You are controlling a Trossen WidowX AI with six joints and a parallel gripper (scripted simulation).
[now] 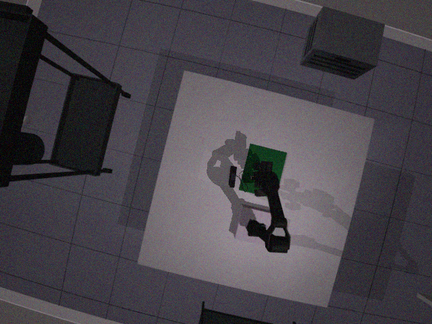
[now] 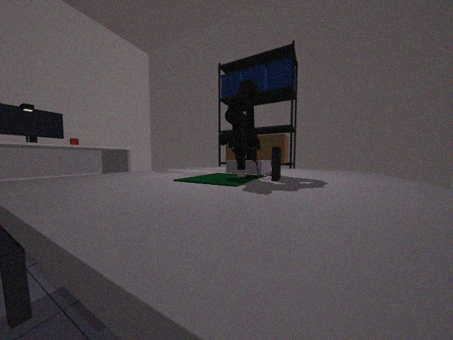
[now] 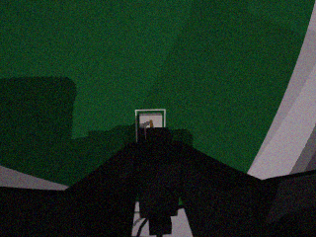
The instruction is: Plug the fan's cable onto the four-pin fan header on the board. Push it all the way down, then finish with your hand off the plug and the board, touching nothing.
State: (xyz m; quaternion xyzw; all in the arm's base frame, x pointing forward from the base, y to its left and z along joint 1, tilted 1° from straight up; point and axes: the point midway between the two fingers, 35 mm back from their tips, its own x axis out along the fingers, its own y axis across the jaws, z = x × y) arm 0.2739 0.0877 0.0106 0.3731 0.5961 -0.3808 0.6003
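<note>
The cream fan header lies 4 cm below my gripper tip and 1 cm to the left of it. Also, from my gripper tip: dark plug: 1 cm to the left, 1 cm above; then black fan: 13 cm to the left, 4 cm behind, 1 cm above; then green board: 6 cm below, 6 cm ahead, 4 cm to the right.
</note>
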